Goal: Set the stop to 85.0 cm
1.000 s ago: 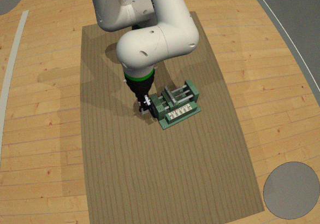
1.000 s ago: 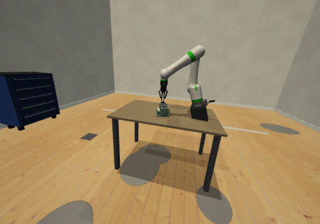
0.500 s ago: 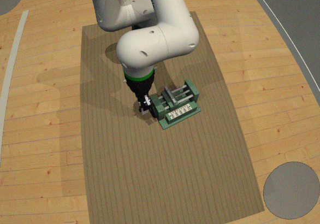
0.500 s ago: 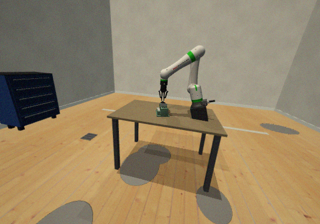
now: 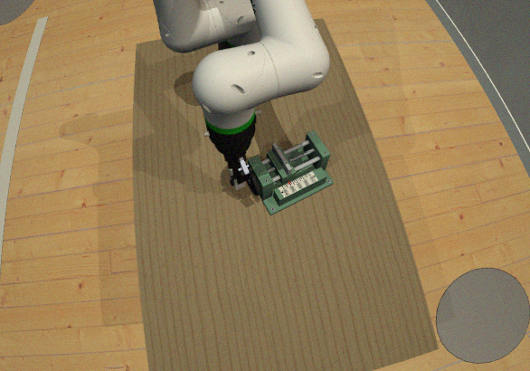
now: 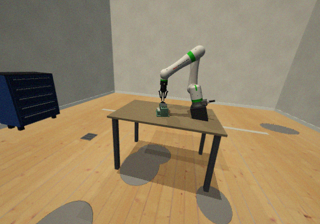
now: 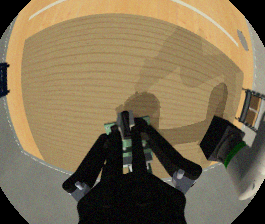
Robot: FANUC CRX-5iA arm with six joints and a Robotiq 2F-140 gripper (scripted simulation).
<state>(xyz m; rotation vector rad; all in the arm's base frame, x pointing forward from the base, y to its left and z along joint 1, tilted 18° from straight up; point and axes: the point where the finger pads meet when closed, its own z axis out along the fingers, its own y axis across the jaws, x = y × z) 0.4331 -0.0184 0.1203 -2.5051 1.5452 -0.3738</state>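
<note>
The stop block is 50 mm behind my hand, 120 mm to the left of it and 30 mm below it.
</note>
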